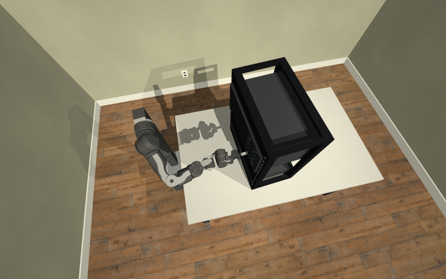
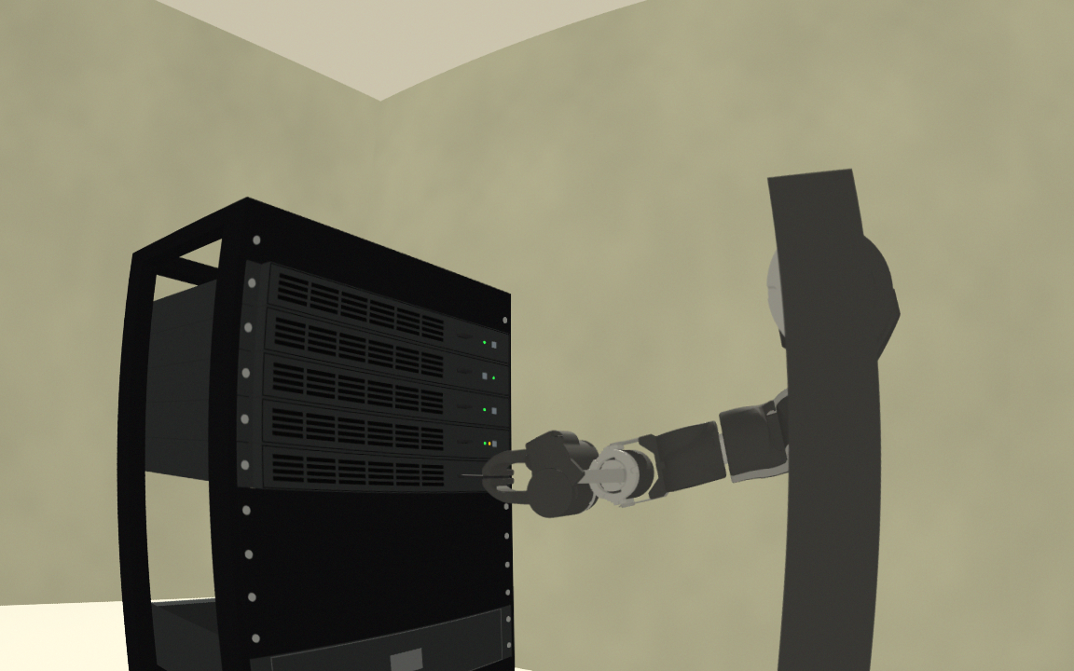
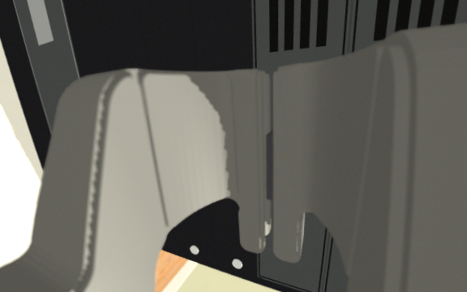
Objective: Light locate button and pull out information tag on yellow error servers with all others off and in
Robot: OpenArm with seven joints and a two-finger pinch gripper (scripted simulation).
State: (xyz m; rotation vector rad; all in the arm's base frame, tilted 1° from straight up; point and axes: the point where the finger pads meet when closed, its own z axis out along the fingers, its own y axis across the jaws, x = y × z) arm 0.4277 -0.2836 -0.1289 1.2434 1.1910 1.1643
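My gripper is now 4 cm short of the pale information tag.
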